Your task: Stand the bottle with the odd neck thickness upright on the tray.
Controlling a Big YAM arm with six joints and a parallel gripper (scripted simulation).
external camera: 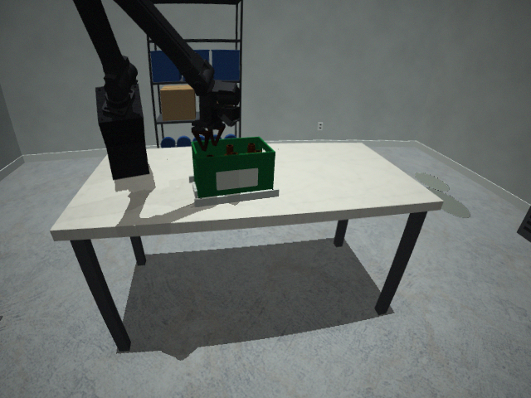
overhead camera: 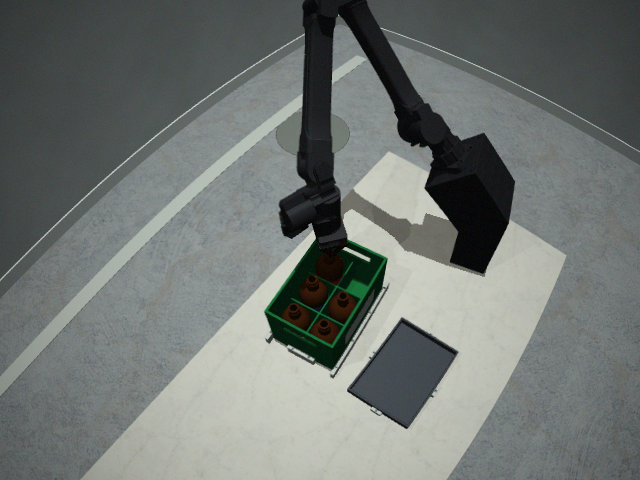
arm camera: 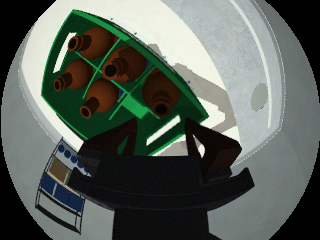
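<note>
Right now the crate is 80 mm ahead of my hand, 60 mm to the left of it and 120 mm below it. Also, from my hand: tray 80 mm ahead, 330 mm to the left, 190 mm below.
</note>
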